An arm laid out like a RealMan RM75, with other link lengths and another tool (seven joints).
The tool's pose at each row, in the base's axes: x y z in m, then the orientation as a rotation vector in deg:
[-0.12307, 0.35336, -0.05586, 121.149, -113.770, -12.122]
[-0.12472, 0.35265, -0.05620, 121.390, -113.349, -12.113]
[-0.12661, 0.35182, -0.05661, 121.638, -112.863, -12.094]
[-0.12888, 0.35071, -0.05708, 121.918, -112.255, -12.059]
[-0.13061, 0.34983, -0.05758, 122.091, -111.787, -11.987]
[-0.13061, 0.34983, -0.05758, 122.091, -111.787, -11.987]
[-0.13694, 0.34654, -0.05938, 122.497, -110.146, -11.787]
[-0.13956, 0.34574, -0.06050, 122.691, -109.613, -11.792]
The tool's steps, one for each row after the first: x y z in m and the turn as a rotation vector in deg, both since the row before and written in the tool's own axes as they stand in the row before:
[0.00057, 0.00154, 0.00081, -0.073, 0.120, -0.311]
[0.00066, 0.00176, 0.00095, -0.096, 0.155, -0.344]
[0.00089, 0.00213, 0.00114, -0.132, 0.211, -0.414]
[0.00069, 0.00159, 0.00101, -0.106, 0.203, -0.294]
[0.00000, 0.00000, 0.00000, 0.000, 0.000, 0.000]
[0.00256, 0.00583, 0.00370, -0.504, 0.761, -0.940]
[0.00042, 0.00226, 0.00187, -0.153, 0.182, -0.345]

